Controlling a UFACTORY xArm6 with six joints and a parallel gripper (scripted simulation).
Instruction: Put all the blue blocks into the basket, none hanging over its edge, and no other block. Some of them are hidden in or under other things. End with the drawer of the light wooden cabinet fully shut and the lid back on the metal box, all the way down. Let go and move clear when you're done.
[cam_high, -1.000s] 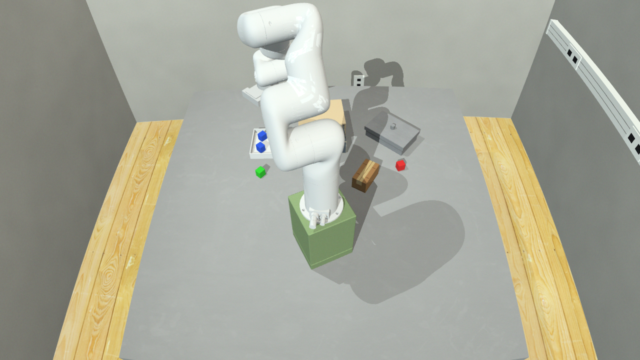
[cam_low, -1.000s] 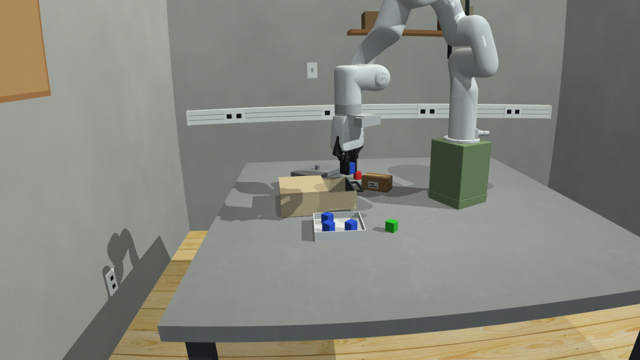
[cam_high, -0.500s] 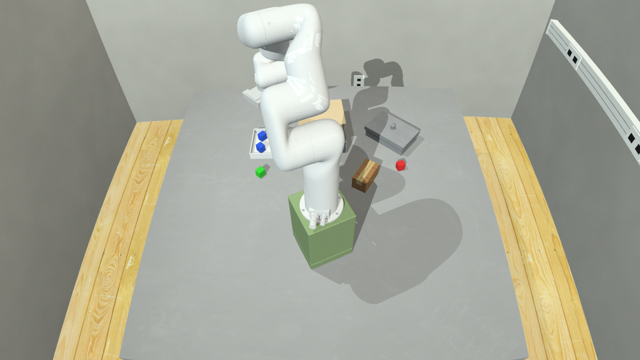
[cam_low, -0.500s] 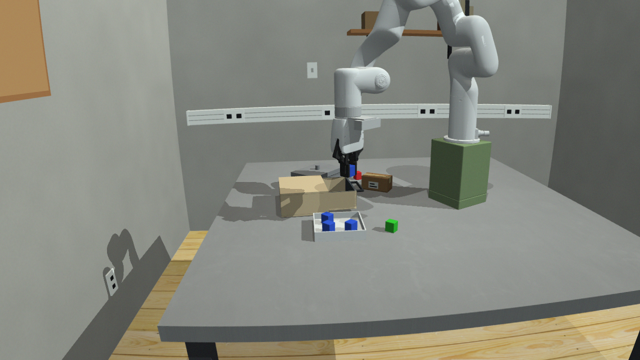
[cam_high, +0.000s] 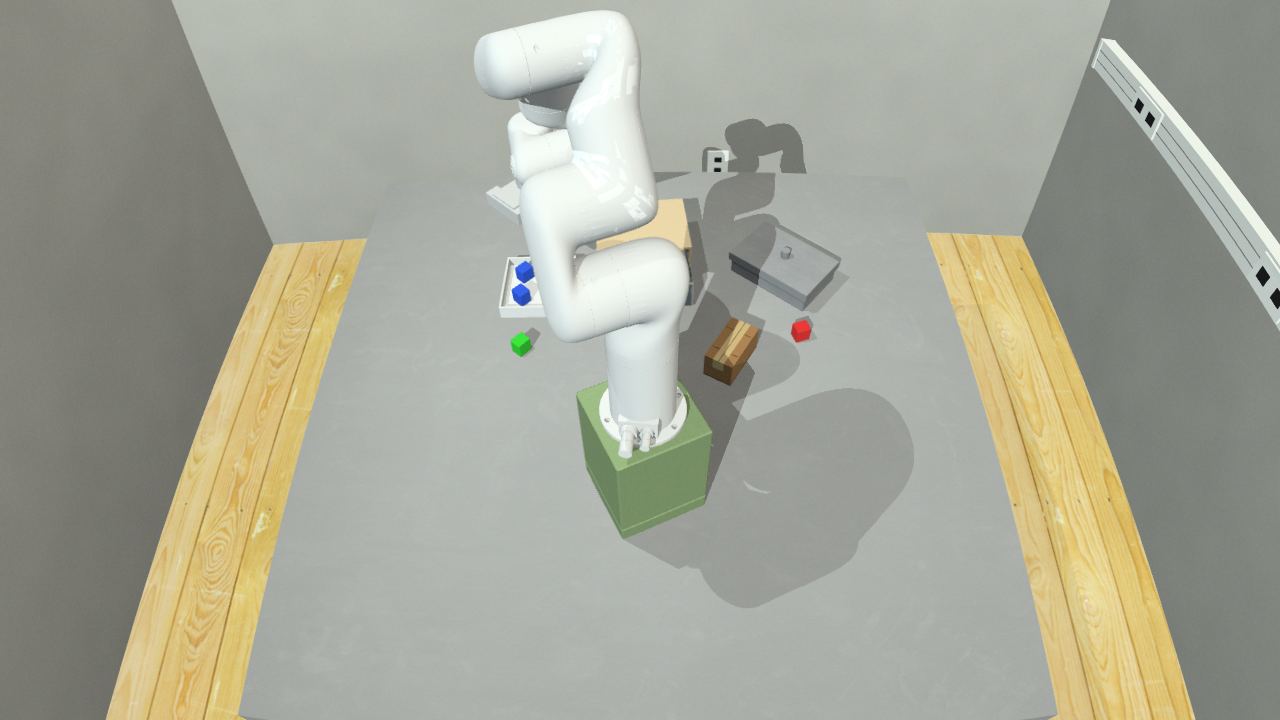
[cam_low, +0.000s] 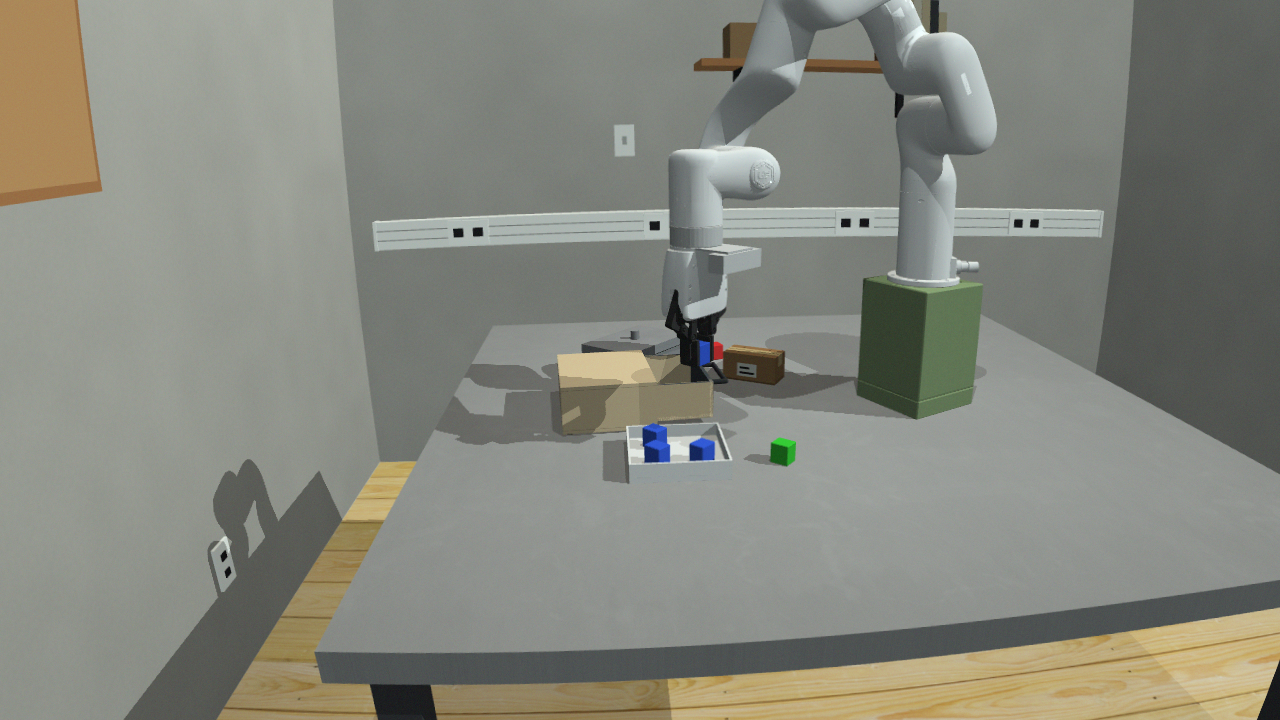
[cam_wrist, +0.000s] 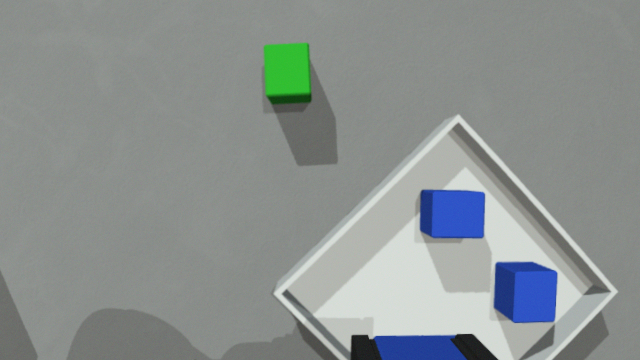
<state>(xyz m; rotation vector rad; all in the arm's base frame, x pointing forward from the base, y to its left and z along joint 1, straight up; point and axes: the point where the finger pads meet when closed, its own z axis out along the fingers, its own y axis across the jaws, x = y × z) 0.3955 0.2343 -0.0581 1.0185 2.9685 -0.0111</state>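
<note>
Now: hand 3 cm short of the white basket, 4 cm to the right of it and 15 cm above it. Round my hand: light wooden cabinet: 11 cm ahead, 17 cm to the right, 12 cm below; then brown cardboard box: 11 cm behind, 36 cm to the right, 13 cm below; then grey metal lid: 13 cm ahead, 46 cm to the right, 11 cm below.
</note>
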